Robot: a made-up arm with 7 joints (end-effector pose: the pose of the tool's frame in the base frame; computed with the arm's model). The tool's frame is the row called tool.
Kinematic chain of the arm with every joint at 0, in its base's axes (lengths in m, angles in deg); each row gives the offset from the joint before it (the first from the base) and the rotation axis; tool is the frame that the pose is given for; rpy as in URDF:
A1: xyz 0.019 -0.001 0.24 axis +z
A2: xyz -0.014 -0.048 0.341 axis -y
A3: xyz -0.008 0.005 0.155 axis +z
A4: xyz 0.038 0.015 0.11 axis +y
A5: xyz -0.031 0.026 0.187 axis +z
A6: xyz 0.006 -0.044 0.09 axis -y
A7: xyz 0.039 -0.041 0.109 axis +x
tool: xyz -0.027 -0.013 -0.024 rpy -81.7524 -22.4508 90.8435
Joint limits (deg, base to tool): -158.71..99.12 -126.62..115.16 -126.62..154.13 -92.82..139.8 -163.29..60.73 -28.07..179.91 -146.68..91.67
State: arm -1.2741 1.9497 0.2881 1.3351 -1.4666 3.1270 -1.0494
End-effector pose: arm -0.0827 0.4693 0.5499 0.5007 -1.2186 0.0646
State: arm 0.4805 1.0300 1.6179 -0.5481 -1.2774 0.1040 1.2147
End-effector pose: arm -0.2733 -0.4638 0.8447 1.6036 -2.3998 0.4821
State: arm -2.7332 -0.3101 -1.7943 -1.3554 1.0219 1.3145 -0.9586
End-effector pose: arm 0.0673 -0.2401 0.9257 -0.6124 2.0293 1.3604
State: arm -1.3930 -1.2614 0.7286 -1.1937 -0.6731 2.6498 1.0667
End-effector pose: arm -0.1116 -0.1909 0.8088 2.2405 1.0446 -0.3048
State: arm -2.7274 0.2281 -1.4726 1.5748 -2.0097 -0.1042 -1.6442
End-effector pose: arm -0.1579 0.4373 0.9969 1.8809 -0.8652 -1.0547
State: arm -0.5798 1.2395 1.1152 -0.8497 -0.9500 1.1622 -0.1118
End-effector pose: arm -0.4924 -0.0247 0.5320 1.1253 1.7817 0.7803
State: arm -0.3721 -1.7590 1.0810 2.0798 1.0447 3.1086 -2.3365
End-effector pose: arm 0.1640 0.0221 0.4816 -0.2302 0.3334 2.1701
